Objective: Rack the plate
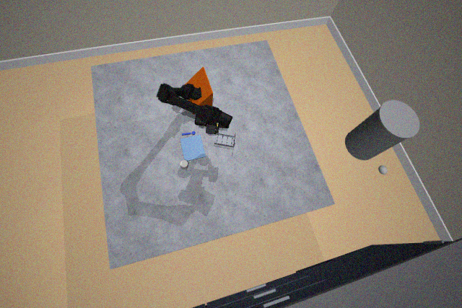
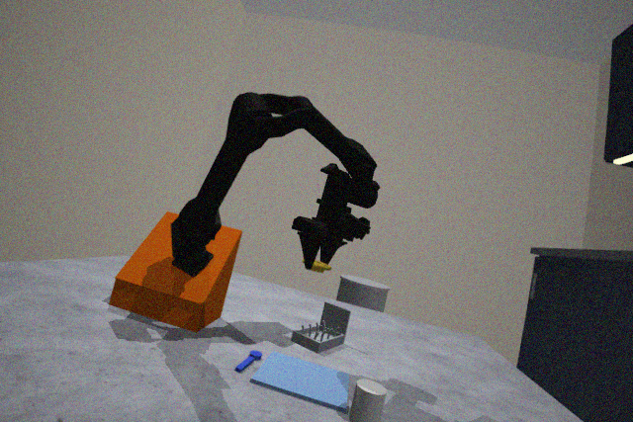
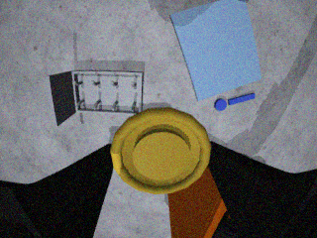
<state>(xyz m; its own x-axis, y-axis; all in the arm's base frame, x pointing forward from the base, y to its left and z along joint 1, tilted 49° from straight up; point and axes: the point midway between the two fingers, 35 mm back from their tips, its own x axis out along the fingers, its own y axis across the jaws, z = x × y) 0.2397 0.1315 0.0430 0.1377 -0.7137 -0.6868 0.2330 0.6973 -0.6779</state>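
Right now my gripper tip is 3 cm short of the grey dish rack, 8 cm to the right of it and 15 cm above it. Round my gripper tip: blue spoon: 5 cm behind, 13 cm to the right, 17 cm below; then yellow plate: 1 cm above; then white cup: 16 cm ahead, 18 cm to the right, 14 cm below.
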